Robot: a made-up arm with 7 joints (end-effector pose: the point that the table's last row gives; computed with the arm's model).
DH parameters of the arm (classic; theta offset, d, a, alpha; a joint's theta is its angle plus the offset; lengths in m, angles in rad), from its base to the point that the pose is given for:
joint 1: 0 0.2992 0 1.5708
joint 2: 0 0.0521 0 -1.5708
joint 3: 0 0.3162 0.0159 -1.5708
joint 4: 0 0.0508 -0.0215 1.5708
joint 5: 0 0.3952 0 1.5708
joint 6: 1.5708 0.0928 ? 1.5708
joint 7: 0 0.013 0 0
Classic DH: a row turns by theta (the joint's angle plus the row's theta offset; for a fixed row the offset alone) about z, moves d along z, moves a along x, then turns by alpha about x.
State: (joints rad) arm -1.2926 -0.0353 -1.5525 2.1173 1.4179 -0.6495 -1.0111
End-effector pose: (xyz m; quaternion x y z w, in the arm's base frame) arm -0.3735 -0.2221 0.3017 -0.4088 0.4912 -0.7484 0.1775
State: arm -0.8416 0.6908 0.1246 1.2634 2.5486 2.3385 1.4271
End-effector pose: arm 0.0998 0.0040 0.7773 0.5155 0.2733 -0.0458 0.8109
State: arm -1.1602 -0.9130 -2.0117 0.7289 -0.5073 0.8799 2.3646
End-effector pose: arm -0.0307 -0.5919 0.8335 -0.2145 -0.3522 0.5258 0.7439
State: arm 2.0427 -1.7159 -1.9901 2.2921 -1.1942 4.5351 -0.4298
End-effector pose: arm 0.2256 0.2926 0.4792 0.2861 -0.8265 -0.3110 0.3720
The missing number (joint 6, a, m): 0.0957
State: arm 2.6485 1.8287 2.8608 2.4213 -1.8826 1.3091 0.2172
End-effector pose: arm 0.0018 0.1229 -0.0938 -0.6826 -0.4887 0.4409 0.3175
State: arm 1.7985 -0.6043 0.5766 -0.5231 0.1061 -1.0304 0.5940
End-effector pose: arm 0.0723 0.3621 0.9537 -0.6208 -0.7171 0.1288 0.2895
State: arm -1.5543 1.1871 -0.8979 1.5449 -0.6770 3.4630 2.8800
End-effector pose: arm -0.3232 0.2922 0.6030 -0.3735 -0.3240 -0.8683 0.0400
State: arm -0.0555 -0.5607 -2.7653 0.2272 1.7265 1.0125 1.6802
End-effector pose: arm 0.2294 -0.1303 1.0281 -0.1901 0.3603 -0.8867 0.2187
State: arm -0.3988 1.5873 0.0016 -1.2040 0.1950 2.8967 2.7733
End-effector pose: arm -0.3935 0.0576 0.0097 0.0782 0.8780 -0.2423 0.4053
